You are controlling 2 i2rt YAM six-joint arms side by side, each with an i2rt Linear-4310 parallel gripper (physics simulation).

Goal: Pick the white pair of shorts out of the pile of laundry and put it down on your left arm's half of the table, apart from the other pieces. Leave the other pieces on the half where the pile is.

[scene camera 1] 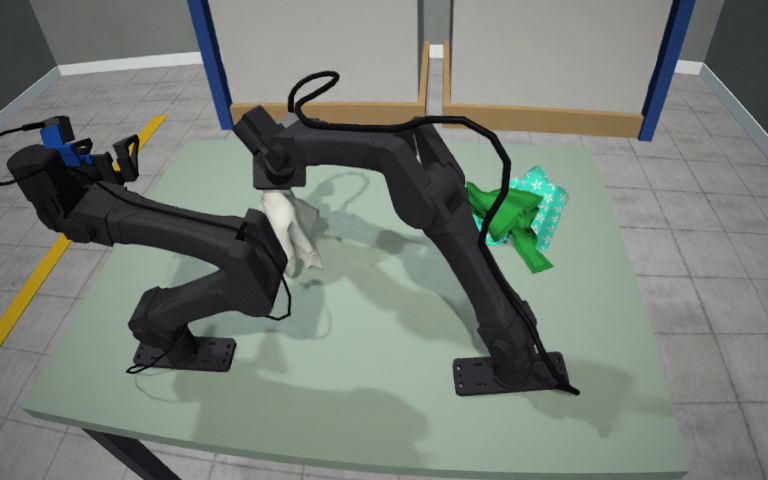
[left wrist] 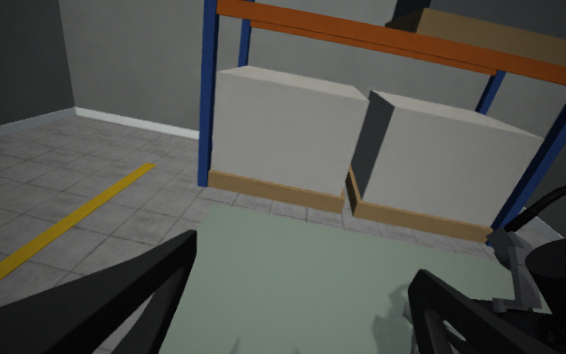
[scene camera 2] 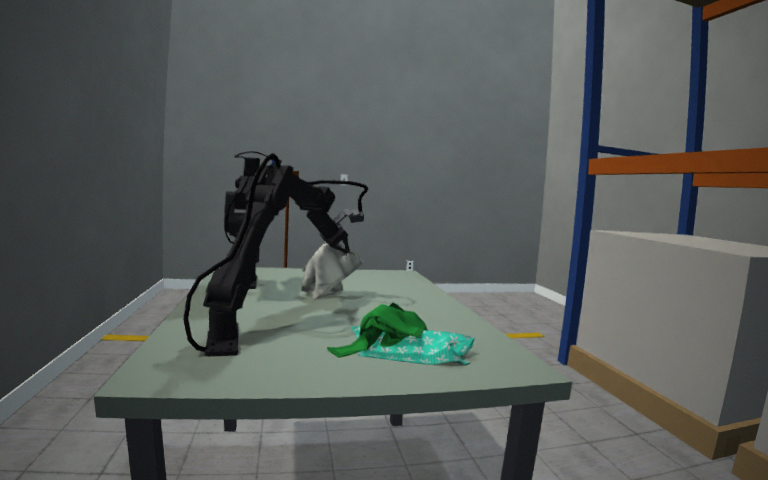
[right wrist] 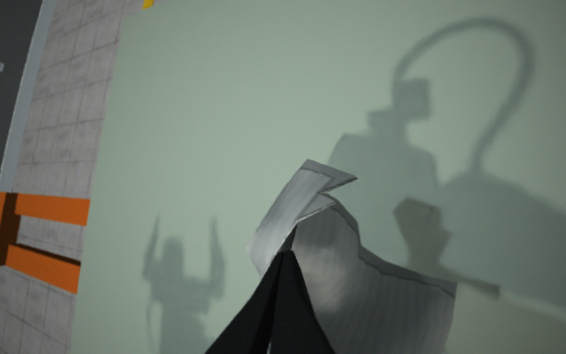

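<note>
The white pair of shorts [scene camera 1: 291, 226] [scene camera 2: 325, 268] [right wrist: 340, 265] hangs bunched from my right gripper [scene camera 2: 347, 250] [right wrist: 288, 259], over the left half of the table in scene camera 1. Its lower folds are at or just above the table top; contact is unclear. My right gripper is shut on the shorts; its fingers are hidden in scene camera 1. My left gripper [scene camera 1: 108, 147] [left wrist: 306, 261] is open and empty, raised beyond the table's left edge. A green cloth [scene camera 1: 506, 212] [scene camera 2: 393, 322] lies on a turquoise flowered piece [scene camera 1: 553, 203] [scene camera 2: 436, 348] on the right half.
The left arm's elbow [scene camera 1: 254, 277] stands close beside the shorts in scene camera 1. The right arm's forearm [scene camera 1: 351, 148] spans the middle of the table [scene camera 1: 611, 316]. A rack with blue posts [scene camera 1: 209, 67] [scene camera 2: 594, 113] [left wrist: 209, 100] and large pale boxes stands behind the table.
</note>
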